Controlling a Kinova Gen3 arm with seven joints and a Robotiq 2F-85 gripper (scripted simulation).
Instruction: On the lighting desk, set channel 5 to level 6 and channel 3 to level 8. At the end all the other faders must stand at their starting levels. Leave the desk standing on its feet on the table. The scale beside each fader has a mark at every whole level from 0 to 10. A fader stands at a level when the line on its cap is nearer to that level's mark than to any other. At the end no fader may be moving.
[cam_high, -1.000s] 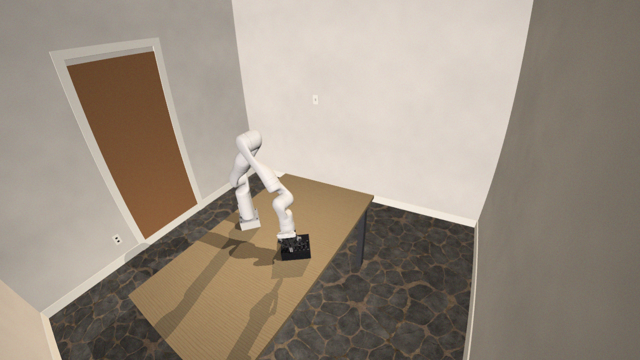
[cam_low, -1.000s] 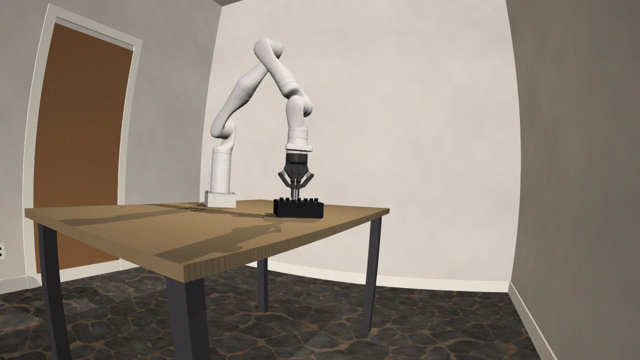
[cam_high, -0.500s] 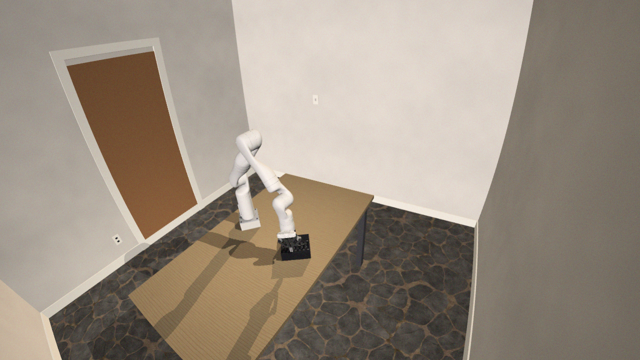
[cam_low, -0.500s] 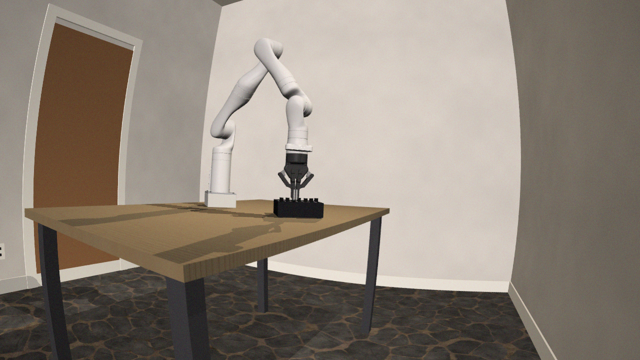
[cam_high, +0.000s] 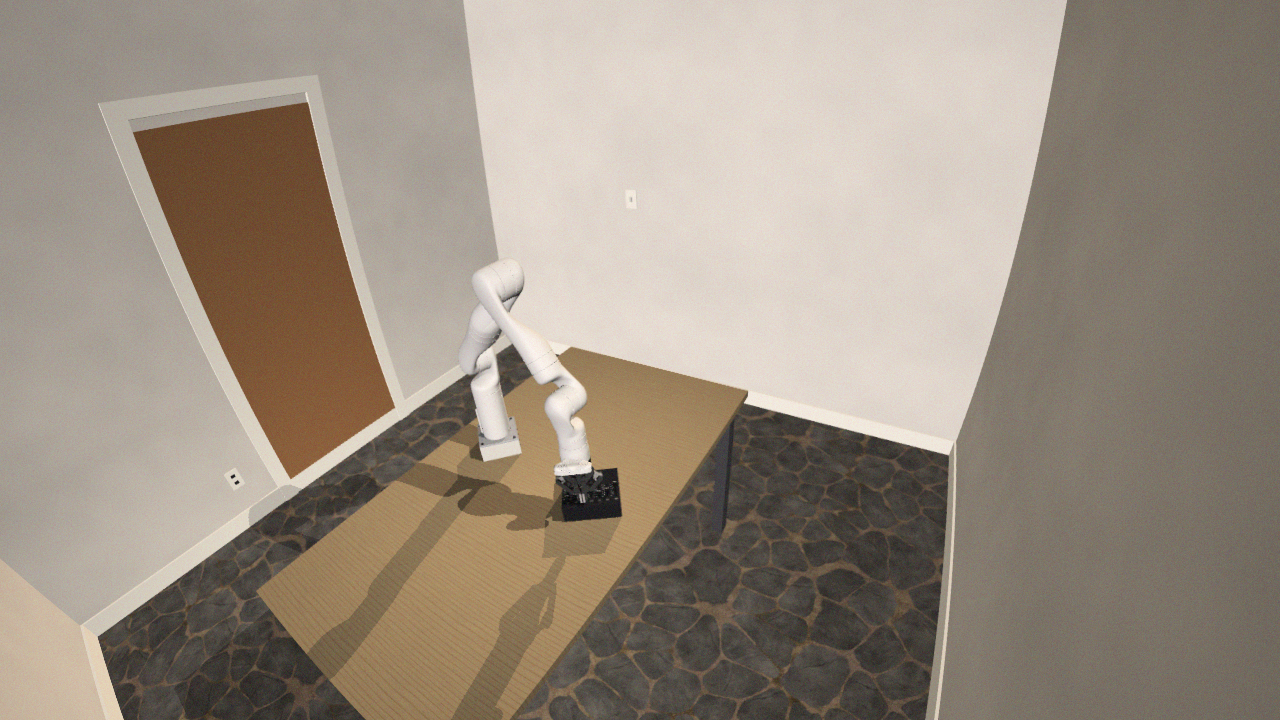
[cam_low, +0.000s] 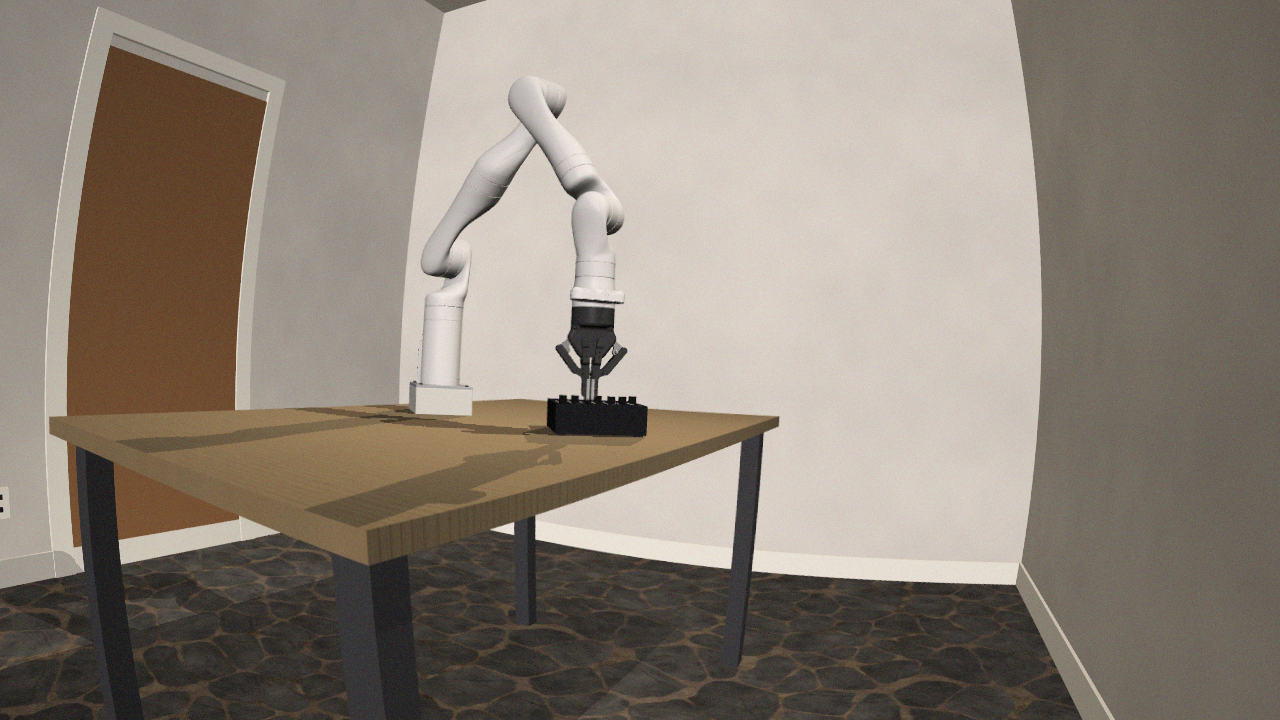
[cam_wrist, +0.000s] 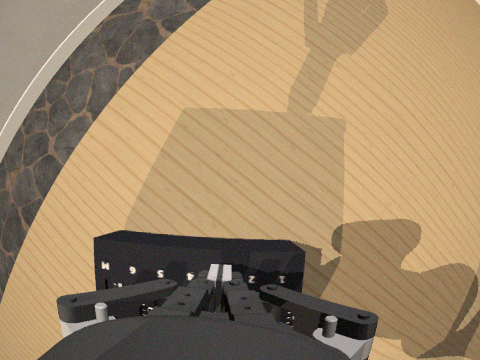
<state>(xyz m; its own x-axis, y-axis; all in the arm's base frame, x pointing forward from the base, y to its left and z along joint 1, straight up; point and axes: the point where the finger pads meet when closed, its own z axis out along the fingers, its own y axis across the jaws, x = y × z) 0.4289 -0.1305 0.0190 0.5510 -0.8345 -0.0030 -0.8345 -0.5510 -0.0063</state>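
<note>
Right now the channel 4 fader cap is 40 mm to the left of my hand and 10 mm below it. From my hand the other things lie so: M fader cap: 100 mm to the left, 40 mm ahead, 10 mm below; channel 5 fader cap: 50 mm to the left, 20 mm ahead, 10 mm below; channel 3 fader cap: 10 mm to the left, 10 mm below, 10 mm behind.
</note>
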